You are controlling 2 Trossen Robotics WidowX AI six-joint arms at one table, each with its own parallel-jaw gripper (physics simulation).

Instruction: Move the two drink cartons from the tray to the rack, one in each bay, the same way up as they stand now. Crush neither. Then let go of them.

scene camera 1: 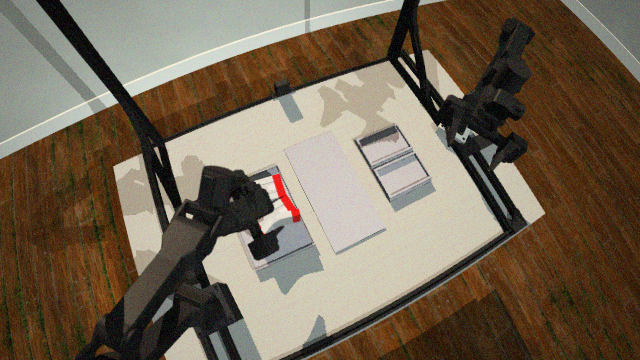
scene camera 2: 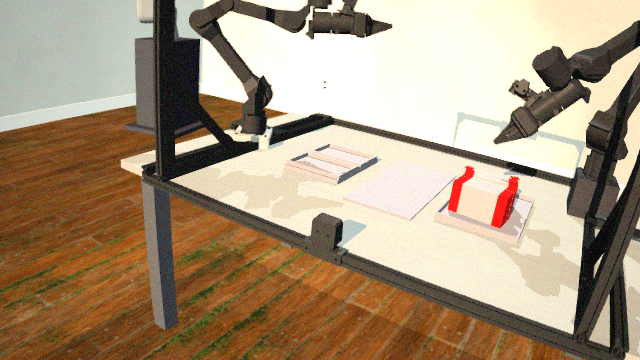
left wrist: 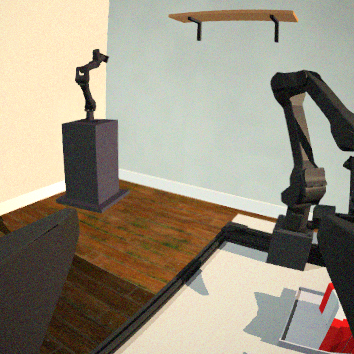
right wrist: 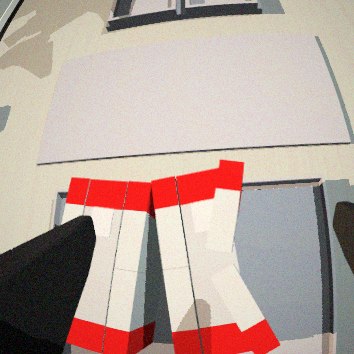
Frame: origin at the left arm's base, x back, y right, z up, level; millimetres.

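Where they show: left gripper, fingertip midpoint: (scene camera 1: 470,159) (scene camera 2: 390,25) (left wrist: 203,225); right gripper, fingertip midpoint: (scene camera 1: 273,209) (scene camera 2: 496,140) (right wrist: 218,222); left arm's base at its link origin: (scene camera 2: 253,131); right arm's base at its link origin: (scene camera 1: 207,310) (scene camera 2: 597,177) (left wrist: 294,225).
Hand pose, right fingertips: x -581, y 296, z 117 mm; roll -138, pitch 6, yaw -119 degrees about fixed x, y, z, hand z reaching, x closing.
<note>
Things, the pixels of their centre, and the offset from my right fingertips. "pt": a spot on its surface instead. Level surfaces: height alone.
- tray at the middle of its body: (right wrist: 181,285) (left wrist: 347,326) (scene camera 2: 488,207) (scene camera 1: 266,215) dx +0, dy +42, dz -145 mm
- left carton at the middle of its body: (right wrist: 111,267) (scene camera 2: 481,200) (scene camera 1: 262,194) dx +36, dy +78, dz -113 mm
- right carton at a spot on its surface: (right wrist: 175,260) pt dx +10, dy +28, dz -79 mm
- two-bay rack at the middle of its body: (scene camera 2: 333,161) (scene camera 1: 393,159) dx +351, dy -172, dz -143 mm
- thin pale board at its surface level: dz -149 mm
- small dark box at a spot on its surface: (scene camera 2: 326,231) (scene camera 1: 278,84) pt dx +369, dy +266, dz -117 mm
Two white drink cartons with red ends lie side by side in the tray (scene camera 1: 295,237) (scene camera 2: 475,230) (left wrist: 305,320). In the right wrist view the left carton (right wrist: 107,260) and the right carton (right wrist: 175,260) nearly meet at their far ends, with a dark gap between them. Bare tray floor shows right of them. The two-bay rack (scene camera 1: 392,158) (scene camera 2: 315,172) (right wrist: 145,20) holds nothing. My right gripper (scene camera 1: 270,215) (scene camera 2: 496,142) (right wrist: 218,222) is open, tilted down above the cartons, touching neither. My left gripper (scene camera 1: 471,155) (scene camera 2: 391,26) (left wrist: 203,225) is open, high up on the rack's side.
A thin pale board (scene camera 1: 335,192) (scene camera 2: 400,190) (right wrist: 195,100) lies flat between tray and rack. A small dark box (scene camera 1: 282,87) (scene camera 2: 326,231) sits on the table's edge rail. Dark frame posts (scene camera 2: 165,90) rise at the table's corners.
</note>
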